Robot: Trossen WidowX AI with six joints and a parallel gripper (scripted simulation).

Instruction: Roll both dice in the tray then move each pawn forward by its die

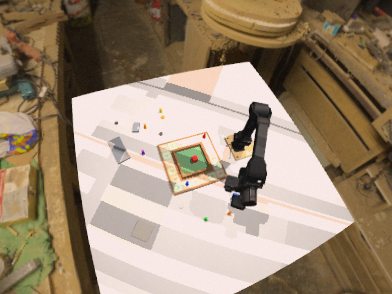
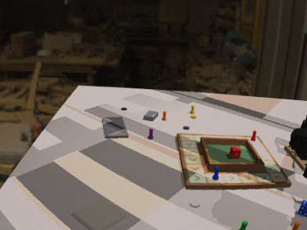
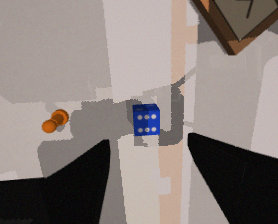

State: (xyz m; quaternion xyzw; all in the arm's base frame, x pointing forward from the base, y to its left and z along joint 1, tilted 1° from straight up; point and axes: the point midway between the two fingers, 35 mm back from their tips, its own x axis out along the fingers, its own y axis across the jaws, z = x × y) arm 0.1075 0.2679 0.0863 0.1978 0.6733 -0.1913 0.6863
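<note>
Now: the red pawn 60 mm ahead of my gripper tip, 360 mm to the right of it and 40 mm below it. From my gripper tip the other things lie so: blue pawn: 210 mm ahead, 110 mm to the right, 40 mm below; green pawn: 160 mm ahead, 70 mm to the left, 50 mm below; pale tile: 450 mm ahead, 70 mm to the left, 60 mm below.
</note>
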